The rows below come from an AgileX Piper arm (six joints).
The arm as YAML. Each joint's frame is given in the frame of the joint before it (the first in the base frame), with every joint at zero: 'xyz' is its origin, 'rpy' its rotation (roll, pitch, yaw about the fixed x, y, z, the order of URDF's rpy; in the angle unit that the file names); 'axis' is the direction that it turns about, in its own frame. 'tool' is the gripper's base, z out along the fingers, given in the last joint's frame.
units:
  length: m
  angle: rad
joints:
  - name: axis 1
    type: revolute
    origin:
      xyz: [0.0, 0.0, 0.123]
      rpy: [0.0, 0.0, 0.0]
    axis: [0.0, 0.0, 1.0]
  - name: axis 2
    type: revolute
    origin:
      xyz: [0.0, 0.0, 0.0]
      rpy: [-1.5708, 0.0, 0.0]
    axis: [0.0, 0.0, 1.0]
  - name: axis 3
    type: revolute
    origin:
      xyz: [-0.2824, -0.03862, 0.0]
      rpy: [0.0, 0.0, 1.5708]
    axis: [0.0, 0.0, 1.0]
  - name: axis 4
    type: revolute
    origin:
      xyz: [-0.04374, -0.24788, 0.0]
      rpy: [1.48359, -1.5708, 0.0]
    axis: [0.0, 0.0, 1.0]
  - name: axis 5
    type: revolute
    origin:
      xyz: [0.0, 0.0, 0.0]
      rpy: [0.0, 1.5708, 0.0]
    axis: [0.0, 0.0, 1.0]
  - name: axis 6
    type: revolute
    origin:
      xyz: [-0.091, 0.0, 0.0]
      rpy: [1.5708, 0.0, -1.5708]
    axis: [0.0, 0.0, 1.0]
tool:
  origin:
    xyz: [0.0, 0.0, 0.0]
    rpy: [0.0, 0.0, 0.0]
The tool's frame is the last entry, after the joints.
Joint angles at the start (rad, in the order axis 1, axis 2, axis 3, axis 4, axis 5, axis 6): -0.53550, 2.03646, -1.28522, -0.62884, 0.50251, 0.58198
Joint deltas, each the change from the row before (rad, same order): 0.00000, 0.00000, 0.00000, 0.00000, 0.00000, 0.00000; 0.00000, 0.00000, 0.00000, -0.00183, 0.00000, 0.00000; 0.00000, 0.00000, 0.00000, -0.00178, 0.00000, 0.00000; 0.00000, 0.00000, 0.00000, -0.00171, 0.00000, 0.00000; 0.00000, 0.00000, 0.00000, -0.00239, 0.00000, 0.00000; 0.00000, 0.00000, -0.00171, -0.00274, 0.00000, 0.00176; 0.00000, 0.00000, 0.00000, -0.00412, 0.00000, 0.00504; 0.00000, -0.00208, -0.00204, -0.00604, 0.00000, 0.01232; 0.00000, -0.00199, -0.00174, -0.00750, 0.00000, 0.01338; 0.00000, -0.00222, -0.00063, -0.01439, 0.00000, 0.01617; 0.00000, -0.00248, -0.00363, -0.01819, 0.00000, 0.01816; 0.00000, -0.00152, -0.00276, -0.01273, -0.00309, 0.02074; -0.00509, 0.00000, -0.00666, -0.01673, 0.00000, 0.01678; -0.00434, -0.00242, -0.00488, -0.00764, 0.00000, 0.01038; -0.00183, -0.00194, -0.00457, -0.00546, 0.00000, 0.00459
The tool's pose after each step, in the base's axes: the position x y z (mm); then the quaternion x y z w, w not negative. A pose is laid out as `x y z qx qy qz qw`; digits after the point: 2 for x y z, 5 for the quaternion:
342.28 -233.06 143.70 0.29408 0.91484 -0.19584 0.19551
342.27 -233.13 143.74 0.29338 0.91496 -0.19640 0.19547
342.26 -233.20 143.78 0.29269 0.91507 -0.19695 0.19543
342.25 -233.26 143.81 0.29202 0.91518 -0.19748 0.19539
342.24 -233.36 143.86 0.29110 0.91533 -0.19822 0.19533
342.55 -233.65 144.35 0.29090 0.91501 -0.19907 0.19624
342.53 -233.81 144.43 0.29160 0.91453 -0.19985 0.19664
342.84 -234.24 145.94 0.29504 0.91253 -0.20093 0.19966
343.09 -234.69 147.36 0.29836 0.91050 -0.20230 0.20259
343.10 -235.27 148.75 0.30024 0.90858 -0.20540 0.20528
343.64 -236.31 151.11 0.30166 0.90611 -0.20976 0.20968
344.34 -237.04 152.81 0.30580 0.90307 -0.21145 0.21504
344.26 -240.11 154.92 0.30942 0.89977 -0.21602 0.21913
343.98 -242.36 157.39 0.31334 0.89685 -0.21844 0.22306
344.25 -243.63 159.53 0.31434 0.89519 -0.22047 0.22630

